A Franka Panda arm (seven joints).
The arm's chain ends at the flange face. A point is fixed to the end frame.
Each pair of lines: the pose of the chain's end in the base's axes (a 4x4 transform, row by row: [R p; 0 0 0 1], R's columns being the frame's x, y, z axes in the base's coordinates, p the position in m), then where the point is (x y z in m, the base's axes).
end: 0.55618 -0.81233 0.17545 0.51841; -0.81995 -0.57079 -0.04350 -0.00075; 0.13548 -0.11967 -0.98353 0.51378; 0 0 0 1
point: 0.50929 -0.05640 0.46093
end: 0.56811 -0.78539 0.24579 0.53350; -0.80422 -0.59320 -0.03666 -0.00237; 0.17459 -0.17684 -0.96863 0.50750; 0 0 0 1
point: 0.52972 -0.05816 0.45414
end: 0.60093 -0.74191 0.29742 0.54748; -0.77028 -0.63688 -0.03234 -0.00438; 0.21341 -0.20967 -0.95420 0.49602; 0 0 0 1
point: 0.54950 -0.06079 0.44323
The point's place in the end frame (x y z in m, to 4 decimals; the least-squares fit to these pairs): 0.0334 0.0455 0.0528
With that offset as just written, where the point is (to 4 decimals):
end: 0.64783 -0.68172 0.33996 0.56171; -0.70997 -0.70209 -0.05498 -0.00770; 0.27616 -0.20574 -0.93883 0.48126; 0 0 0 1
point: 0.5703 -0.0663 0.4316
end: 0.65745 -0.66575 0.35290 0.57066; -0.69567 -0.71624 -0.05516 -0.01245; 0.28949 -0.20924 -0.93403 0.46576; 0 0 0 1
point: 0.5810 -0.0712 0.4166
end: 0.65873 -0.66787 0.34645 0.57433; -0.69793 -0.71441 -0.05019 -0.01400; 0.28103 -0.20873 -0.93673 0.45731; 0 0 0 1
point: 0.5842 -0.0725 0.4077
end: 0.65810 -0.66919 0.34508 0.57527; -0.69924 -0.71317 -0.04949 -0.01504; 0.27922 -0.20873 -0.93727 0.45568; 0 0 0 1
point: 0.5850 -0.0735 0.4060
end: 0.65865 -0.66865 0.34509 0.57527; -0.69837 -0.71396 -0.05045 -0.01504; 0.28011 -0.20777 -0.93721 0.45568; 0 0 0 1
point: 0.5851 -0.0735 0.4061
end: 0.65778 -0.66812 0.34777 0.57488; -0.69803 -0.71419 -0.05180 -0.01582; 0.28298 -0.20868 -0.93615 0.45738; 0 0 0 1
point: 0.5848 -0.0744 0.4079
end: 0.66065 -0.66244 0.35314 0.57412; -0.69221 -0.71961 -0.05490 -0.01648; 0.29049 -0.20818 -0.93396 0.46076; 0 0 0 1
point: 0.5847 -0.0752 0.4117
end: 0.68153 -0.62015 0.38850 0.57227; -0.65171 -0.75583 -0.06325 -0.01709; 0.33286 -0.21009 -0.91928 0.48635; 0 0 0 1
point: 0.5873 -0.0766 0.4394
